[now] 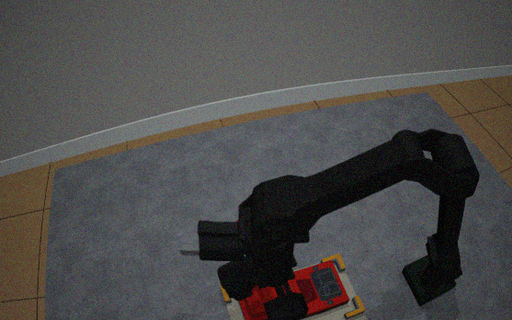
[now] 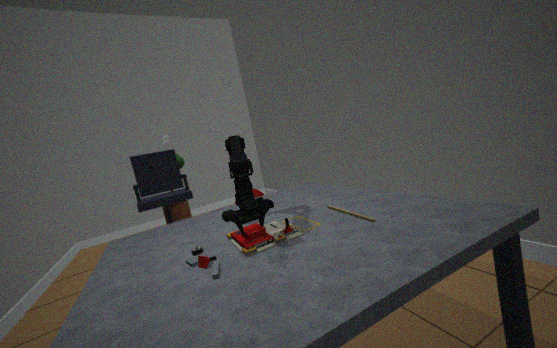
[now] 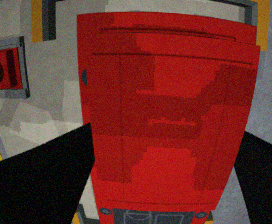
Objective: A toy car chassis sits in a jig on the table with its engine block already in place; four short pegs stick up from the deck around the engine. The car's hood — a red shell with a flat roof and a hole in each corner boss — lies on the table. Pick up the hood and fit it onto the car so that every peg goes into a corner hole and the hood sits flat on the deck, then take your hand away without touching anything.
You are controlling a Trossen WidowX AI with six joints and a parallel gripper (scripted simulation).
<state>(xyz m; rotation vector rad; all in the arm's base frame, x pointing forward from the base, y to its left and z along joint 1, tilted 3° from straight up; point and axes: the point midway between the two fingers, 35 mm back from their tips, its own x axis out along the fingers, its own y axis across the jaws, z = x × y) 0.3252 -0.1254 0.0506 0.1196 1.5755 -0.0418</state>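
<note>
My gripper tip is now 2 cm above the grey engine block. From my gripper tip the other things lie so: grey wheel: 18 cm to the right, 14 cm behind, 4 cm below; then red hood: right at my gripper tip; then white jig: 4 cm to the left, 3 cm below, 3 cm behind.
</note>
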